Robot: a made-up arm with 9 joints. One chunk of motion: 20 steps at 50 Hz.
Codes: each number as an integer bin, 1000 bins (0 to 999) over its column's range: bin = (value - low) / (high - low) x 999, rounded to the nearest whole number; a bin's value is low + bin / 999 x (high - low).
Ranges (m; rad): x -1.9..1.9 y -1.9..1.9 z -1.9..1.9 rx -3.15..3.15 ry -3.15..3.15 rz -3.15..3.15
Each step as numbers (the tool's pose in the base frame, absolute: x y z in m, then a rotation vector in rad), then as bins.
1 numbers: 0.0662 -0.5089 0.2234 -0.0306 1.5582 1.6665
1 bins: 517 366 558 495 747 764
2 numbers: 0.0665 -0.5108 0.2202 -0.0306 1.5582 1.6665
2 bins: 517 365 557 495 747 764
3 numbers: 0.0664 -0.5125 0.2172 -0.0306 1.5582 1.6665
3 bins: 517 365 557 495 747 764
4 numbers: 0.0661 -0.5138 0.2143 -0.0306 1.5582 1.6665
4 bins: 517 364 556 495 747 764
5 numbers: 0.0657 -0.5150 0.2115 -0.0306 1.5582 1.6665
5 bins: 517 364 555 495 747 764
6 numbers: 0.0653 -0.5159 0.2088 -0.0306 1.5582 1.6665
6 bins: 517 364 554 495 747 764
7 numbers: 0.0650 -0.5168 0.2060 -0.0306 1.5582 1.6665
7 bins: 517 364 554 495 747 764
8 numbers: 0.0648 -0.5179 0.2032 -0.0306 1.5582 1.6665
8 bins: 517 363 553 495 747 764
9 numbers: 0.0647 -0.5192 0.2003 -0.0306 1.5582 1.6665
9 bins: 517 363 552 495 747 764
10 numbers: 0.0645 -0.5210 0.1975 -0.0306 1.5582 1.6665
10 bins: 516 363 551 495 747 764
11 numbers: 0.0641 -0.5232 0.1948 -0.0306 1.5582 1.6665
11 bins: 516 362 551 495 747 764
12 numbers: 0.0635 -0.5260 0.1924 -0.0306 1.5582 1.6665
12 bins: 516 361 550 495 747 764
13 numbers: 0.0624 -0.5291 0.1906 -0.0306 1.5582 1.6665
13 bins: 516 360 550 495 747 764
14 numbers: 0.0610 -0.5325 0.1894 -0.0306 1.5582 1.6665
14 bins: 516 360 549 495 747 764
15 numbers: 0.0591 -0.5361 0.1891 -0.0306 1.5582 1.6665
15 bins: 515 359 549 495 747 764
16 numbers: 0.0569 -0.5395 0.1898 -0.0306 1.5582 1.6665
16 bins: 514 358 549 495 747 764
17 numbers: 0.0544 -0.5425 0.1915 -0.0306 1.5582 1.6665
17 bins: 514 357 550 495 747 764
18 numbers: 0.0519 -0.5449 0.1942 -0.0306 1.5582 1.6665
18 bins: 513 356 551 495 747 764
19 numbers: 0.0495 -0.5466 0.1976 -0.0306 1.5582 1.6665
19 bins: 513 356 551 495 747 764
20 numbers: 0.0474 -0.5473 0.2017 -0.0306 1.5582 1.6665
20 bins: 512 356 553 495 747 764
